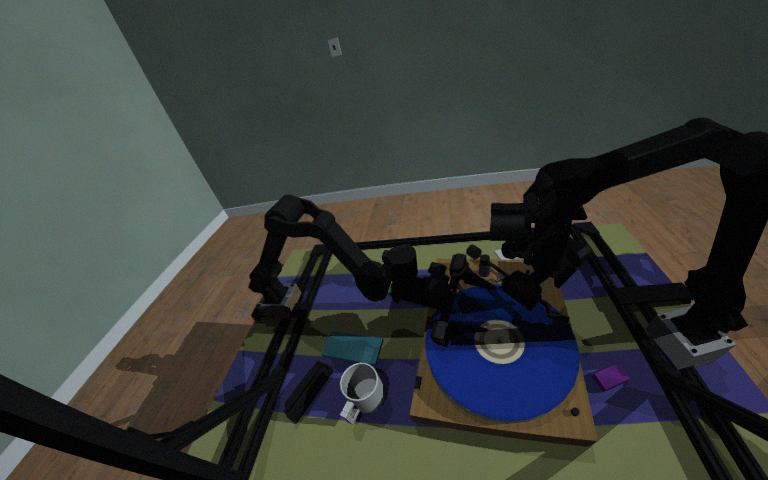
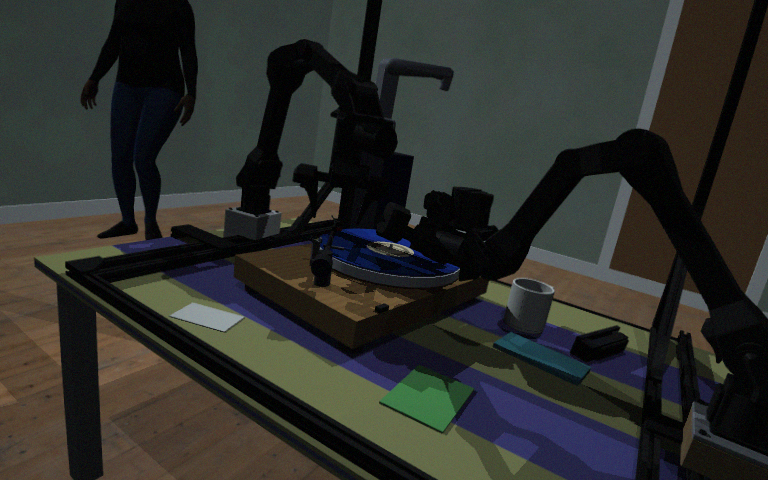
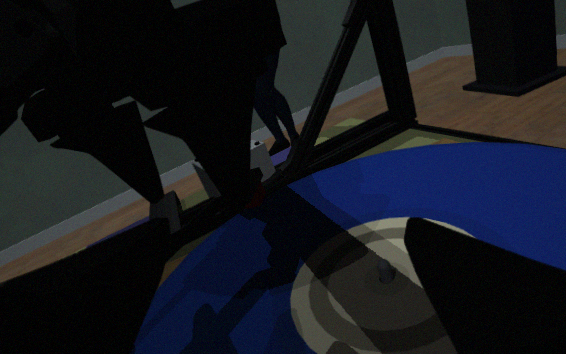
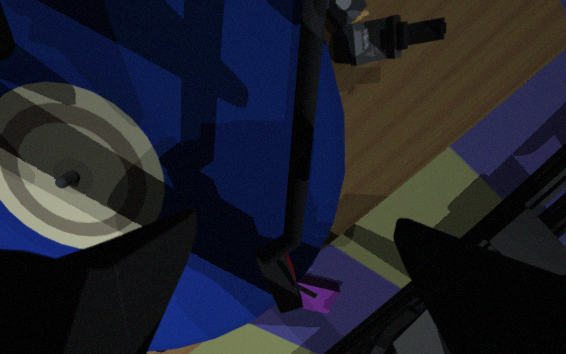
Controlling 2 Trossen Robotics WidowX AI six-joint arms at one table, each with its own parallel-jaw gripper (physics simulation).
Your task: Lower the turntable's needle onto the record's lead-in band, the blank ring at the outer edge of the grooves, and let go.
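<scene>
The turntable's wooden base carries a blue record with a cream label. The black tonearm runs along the record's outer edge. Its headshell, marked with red, sits over the rim; I cannot tell if the needle touches. My right gripper is open and empty, its fingers wide apart either side of the headshell end, just above it. My left gripper is open and empty, low over the record near the label.
A white mug, a teal flat block and a black block lie beside the turntable. A green card, a white card and a purple piece lie on the mat. Black frame rails surround the table.
</scene>
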